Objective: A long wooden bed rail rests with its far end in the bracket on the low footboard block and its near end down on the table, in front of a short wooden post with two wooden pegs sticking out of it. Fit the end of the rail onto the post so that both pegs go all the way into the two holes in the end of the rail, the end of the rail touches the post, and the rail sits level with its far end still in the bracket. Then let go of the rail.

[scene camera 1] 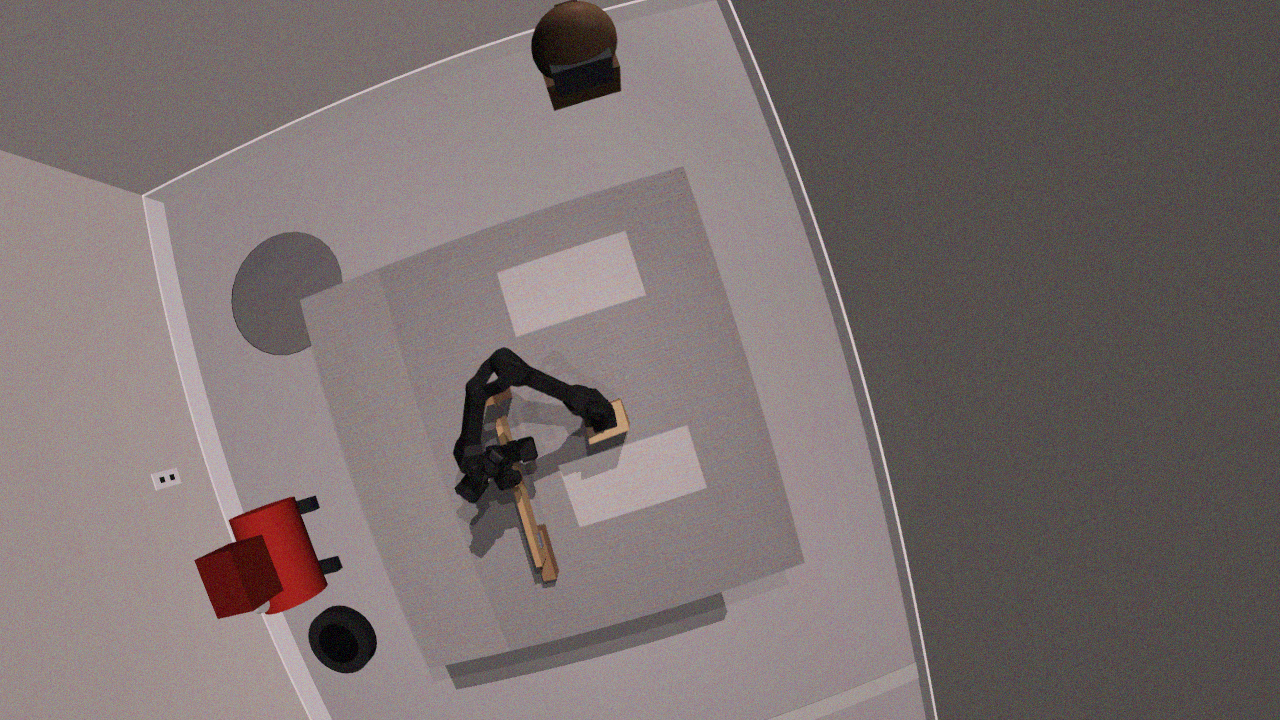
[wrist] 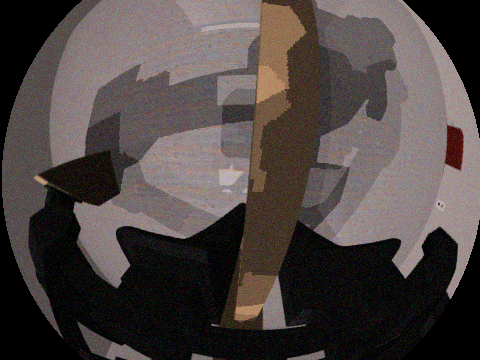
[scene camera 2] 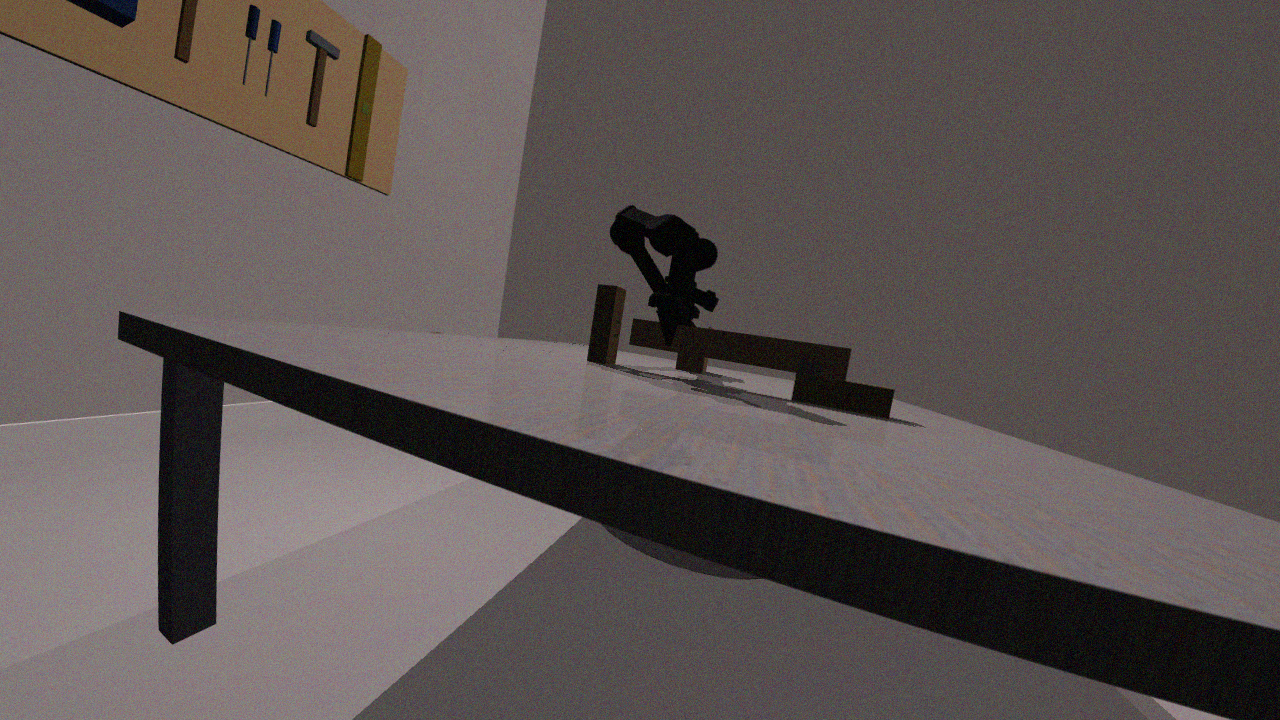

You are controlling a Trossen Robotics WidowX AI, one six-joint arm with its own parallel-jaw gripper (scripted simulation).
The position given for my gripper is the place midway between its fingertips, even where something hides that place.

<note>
I see my gripper (scene camera 2: 669,345) and a wooden bed rail (scene camera 2: 781,354).
The wooden bed rail shows as well in scene camera 1 (scene camera 1: 520,491) and in the wrist view (wrist: 287,90). My gripper also shows in scene camera 1 (scene camera 1: 510,448) and in the wrist view (wrist: 258,209).
</note>
